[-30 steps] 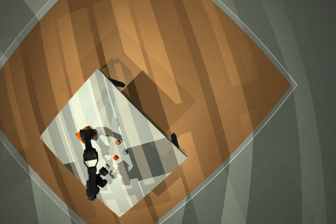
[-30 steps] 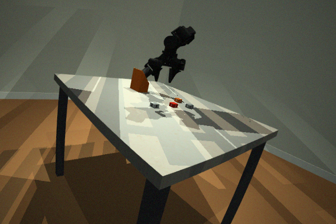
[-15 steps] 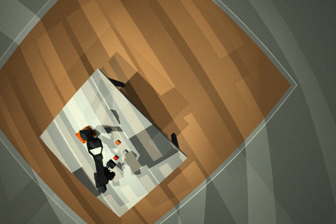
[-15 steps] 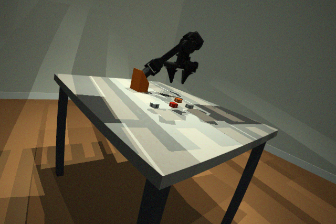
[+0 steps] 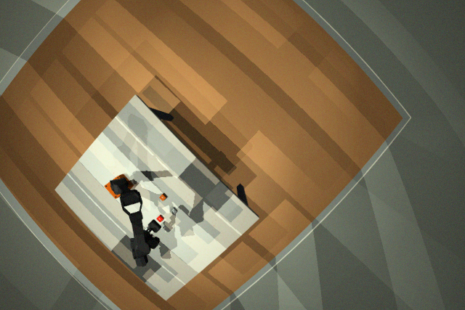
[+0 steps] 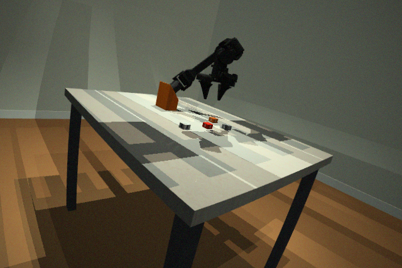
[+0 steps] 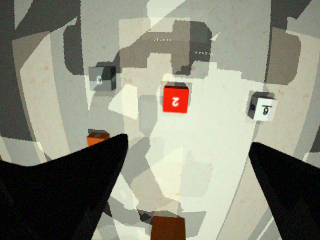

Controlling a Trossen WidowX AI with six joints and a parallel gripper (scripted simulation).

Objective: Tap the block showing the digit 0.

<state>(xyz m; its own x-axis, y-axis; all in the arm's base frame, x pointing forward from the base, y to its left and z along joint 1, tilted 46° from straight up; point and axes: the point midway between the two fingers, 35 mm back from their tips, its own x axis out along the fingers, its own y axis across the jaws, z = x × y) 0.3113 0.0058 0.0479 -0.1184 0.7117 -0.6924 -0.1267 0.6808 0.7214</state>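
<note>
Now: gripper tip 10 mm short of the grey block, 110 mm to the right of it and 110 mm above it. Round my gripper tip: orange block (90 mm behind, 110 mm to the left, 110 mm below); then white block (10 mm ahead, 120 mm to the right, 110 mm below); then red block (10 mm to the left, 110 mm below).
</note>
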